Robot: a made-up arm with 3 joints.
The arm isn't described. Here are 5 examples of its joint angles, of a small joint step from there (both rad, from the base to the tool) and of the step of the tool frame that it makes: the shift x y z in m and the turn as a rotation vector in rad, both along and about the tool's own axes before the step.
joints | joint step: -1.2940 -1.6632 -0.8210 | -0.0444 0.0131 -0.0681
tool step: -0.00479 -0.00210 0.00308 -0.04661 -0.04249 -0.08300
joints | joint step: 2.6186 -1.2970 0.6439 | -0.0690 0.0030 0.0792
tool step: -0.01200 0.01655 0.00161 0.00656 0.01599 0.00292
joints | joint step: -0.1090 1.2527 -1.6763 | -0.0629 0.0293 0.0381
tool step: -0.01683 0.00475 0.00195 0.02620 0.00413 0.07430
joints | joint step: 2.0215 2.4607 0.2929 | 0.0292 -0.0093 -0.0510
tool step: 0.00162 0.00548 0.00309 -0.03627 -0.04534 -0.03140
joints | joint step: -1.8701 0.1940 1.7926 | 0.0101 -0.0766 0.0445
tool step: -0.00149 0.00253 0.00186 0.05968 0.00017 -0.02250
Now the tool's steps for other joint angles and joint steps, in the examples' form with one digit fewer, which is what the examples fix.
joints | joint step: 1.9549 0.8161 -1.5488 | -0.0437 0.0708 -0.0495
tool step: -0.0079 0.0094 0.0030 0.0283 -0.0231 -0.0206
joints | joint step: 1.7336 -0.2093 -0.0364 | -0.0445 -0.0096 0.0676
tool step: -0.0034 0.0098 0.0053 -0.0179 0.0330 0.0387
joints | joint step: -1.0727 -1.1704 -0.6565 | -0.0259 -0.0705 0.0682
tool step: -0.0058 -0.0017 0.0081 -0.0513 0.0406 0.0193
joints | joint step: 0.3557 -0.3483 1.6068 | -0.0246 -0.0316 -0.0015
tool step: 0.0078 0.0081 -0.0004 0.0048 0.0037 -0.0516
